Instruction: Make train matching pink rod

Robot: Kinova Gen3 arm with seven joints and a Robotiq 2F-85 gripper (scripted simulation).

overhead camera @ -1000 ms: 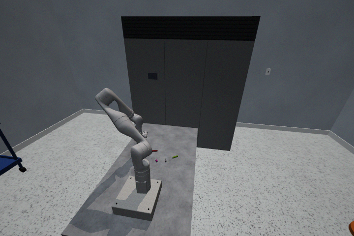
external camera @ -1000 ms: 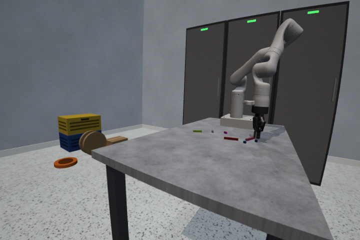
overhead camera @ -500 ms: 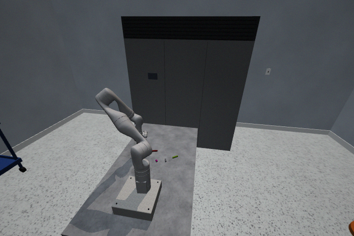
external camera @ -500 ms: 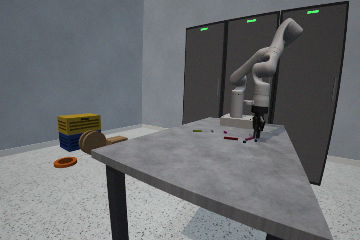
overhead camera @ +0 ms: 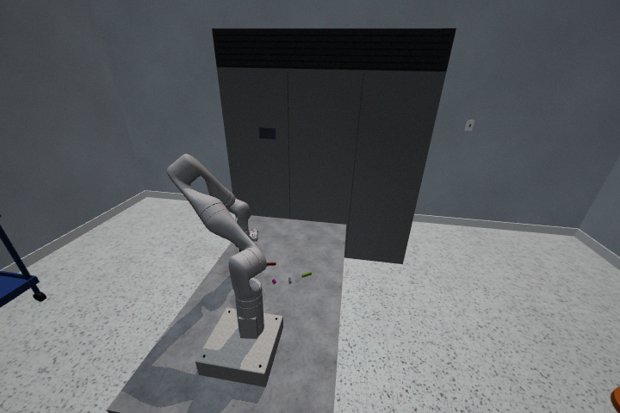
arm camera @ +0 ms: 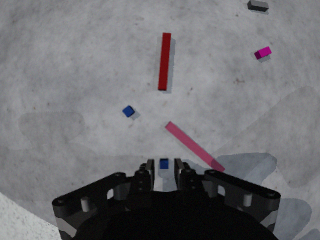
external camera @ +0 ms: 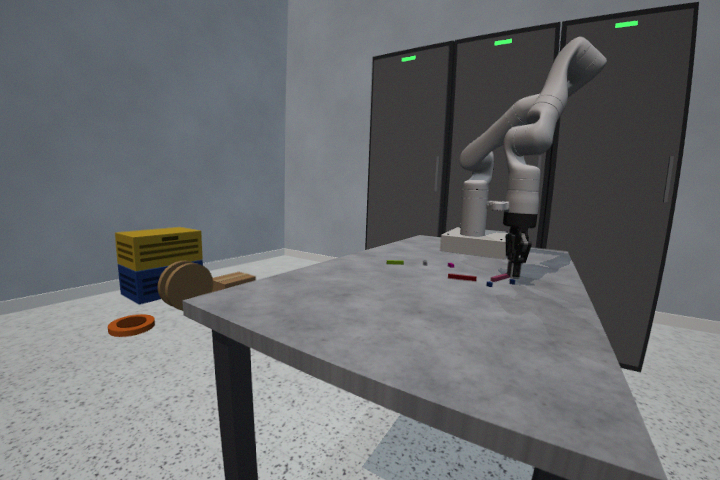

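My gripper is now 3 cm past the pink rod, 2 cm to the left of it and 3 cm above it. Also, from my hand: magenta rod: 10 cm behind, 17 cm to the right, 3 cm below; red rod: 2 cm ahead, 12 cm to the right, 3 cm below; grey rod: 10 cm behind, 24 cm to the right, 3 cm below.
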